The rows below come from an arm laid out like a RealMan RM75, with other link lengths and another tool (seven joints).
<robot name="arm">
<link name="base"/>
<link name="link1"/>
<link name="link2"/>
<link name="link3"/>
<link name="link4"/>
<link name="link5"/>
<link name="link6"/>
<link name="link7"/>
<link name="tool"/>
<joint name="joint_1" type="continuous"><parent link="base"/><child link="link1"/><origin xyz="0.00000 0.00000 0.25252" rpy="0.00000 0.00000 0.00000"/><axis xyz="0 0 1"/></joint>
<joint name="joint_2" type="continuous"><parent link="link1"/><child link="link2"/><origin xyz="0.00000 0.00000 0.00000" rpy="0.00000 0.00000 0.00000"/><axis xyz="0 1 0"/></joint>
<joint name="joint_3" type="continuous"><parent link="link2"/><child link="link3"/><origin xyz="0.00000 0.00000 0.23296" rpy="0.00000 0.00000 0.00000"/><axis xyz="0 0 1"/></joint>
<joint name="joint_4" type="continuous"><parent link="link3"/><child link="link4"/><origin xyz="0.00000 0.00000 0.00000" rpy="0.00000 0.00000 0.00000"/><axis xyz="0 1 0"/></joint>
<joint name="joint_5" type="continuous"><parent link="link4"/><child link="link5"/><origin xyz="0.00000 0.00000 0.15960" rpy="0.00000 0.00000 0.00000"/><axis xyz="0 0 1"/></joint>
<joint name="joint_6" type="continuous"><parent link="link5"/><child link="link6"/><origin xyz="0.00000 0.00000 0.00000" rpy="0.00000 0.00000 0.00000"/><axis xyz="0 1 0"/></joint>
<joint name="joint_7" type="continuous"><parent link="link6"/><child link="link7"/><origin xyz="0.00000 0.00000 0.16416" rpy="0.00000 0.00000 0.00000"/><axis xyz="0 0 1"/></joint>
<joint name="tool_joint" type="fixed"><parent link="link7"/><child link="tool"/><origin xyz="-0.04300 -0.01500 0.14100" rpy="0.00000 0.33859 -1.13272"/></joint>
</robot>
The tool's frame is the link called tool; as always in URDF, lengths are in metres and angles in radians. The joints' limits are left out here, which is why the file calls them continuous.
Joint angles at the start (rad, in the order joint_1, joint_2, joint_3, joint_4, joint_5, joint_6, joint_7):
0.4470 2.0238 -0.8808 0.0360 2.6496 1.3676 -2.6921
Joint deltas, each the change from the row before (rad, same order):
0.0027 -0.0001 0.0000 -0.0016 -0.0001 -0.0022 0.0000
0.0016 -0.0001 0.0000 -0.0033 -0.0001 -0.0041 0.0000
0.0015 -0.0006 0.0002 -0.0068 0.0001 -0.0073 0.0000
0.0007 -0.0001 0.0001 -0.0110 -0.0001 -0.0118 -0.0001
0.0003 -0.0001 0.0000 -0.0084 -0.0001 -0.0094 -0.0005
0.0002 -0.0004 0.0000 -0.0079 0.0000 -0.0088 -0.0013
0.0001 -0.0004 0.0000 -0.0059 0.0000 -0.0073 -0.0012
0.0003 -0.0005 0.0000 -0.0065 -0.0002 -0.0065 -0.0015
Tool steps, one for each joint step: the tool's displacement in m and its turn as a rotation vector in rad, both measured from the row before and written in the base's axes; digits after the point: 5 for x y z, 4 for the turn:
-0.00103 0.00098 0.00008 -0.0002 -0.0008 0.0019
-0.00046 0.00094 0.00020 -0.0001 -0.0016 0.0003
-0.00033 0.00138 0.00090 0.0009 -0.0034 -0.0003
0.00006 0.00174 0.00097 0.0008 -0.0050 -0.0020
0.00022 0.00130 0.00068 0.0005 -0.0043 -0.0021
0.00024 0.00120 0.00081 0.0008 -0.0051 -0.0022
0.00039 0.00094 0.00055 0.0004 -0.0041 -0.0023
-0.00010 0.00096 0.00080 0.0010 -0.0048 -0.0010

